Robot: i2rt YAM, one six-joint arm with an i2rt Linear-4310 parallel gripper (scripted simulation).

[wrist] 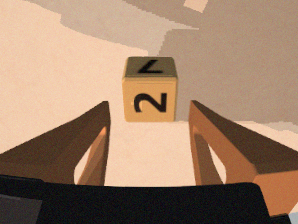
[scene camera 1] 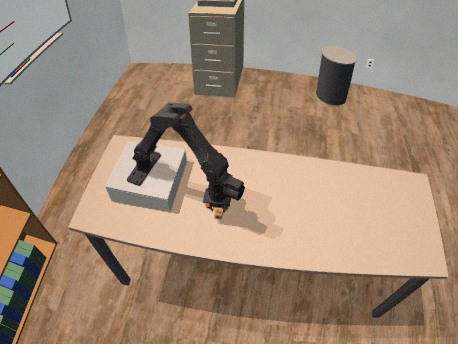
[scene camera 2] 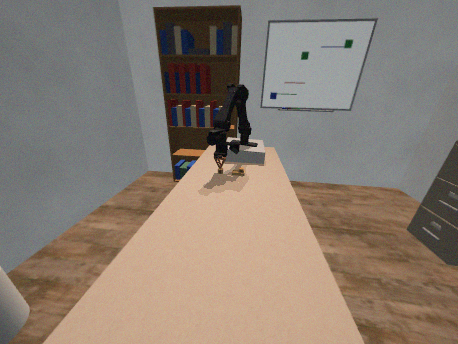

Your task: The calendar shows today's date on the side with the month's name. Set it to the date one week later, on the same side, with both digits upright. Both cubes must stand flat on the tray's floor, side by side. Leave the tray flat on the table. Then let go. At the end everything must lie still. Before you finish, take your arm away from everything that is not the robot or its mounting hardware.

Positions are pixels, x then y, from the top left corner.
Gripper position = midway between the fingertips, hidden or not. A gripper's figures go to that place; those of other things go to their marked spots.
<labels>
My gripper (wrist: 149, 110) is 0.13 m from the lens. A calendar cube (wrist: 150, 84): 0.13 m from the lens.
</labels>
